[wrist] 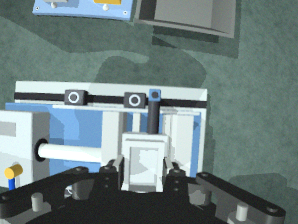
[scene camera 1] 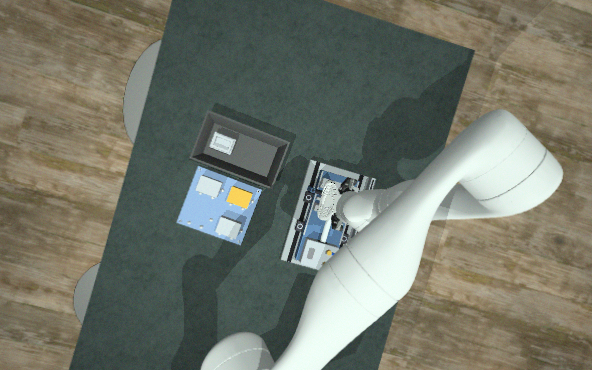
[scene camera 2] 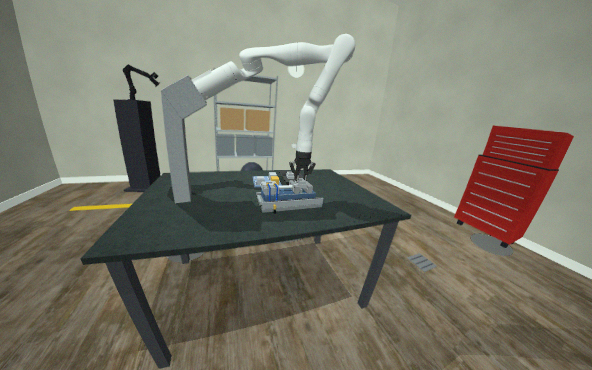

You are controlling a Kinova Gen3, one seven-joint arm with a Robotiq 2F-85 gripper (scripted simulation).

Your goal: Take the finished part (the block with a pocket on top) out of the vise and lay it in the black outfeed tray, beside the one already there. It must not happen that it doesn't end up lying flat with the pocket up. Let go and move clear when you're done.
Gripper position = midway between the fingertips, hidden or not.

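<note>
The scene includes a vise (scene camera 1: pixel 315 226) and a finished part (wrist: pixel 144 153), and the gripper (wrist: pixel 143 165) is visible as well.
</note>
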